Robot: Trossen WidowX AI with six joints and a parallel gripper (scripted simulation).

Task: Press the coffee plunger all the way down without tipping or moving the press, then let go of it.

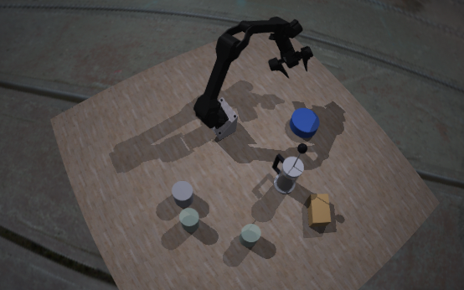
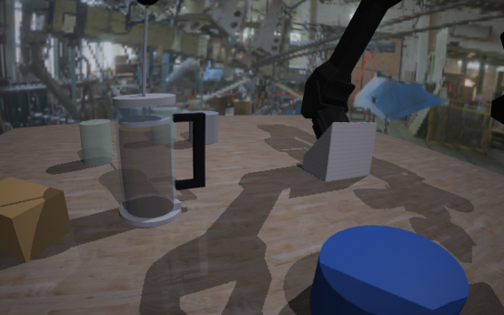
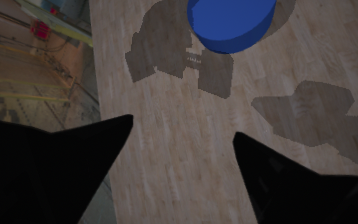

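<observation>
Right now my gripper tip is 330 mm short of the coffee press and 270 mm to the left of it. From my gripper tip the other things lie so: blue round block: 160 mm ahead, 50 mm to the right, 110 mm below; then brown box: 510 mm ahead, 220 mm to the right, 100 mm below.
</observation>
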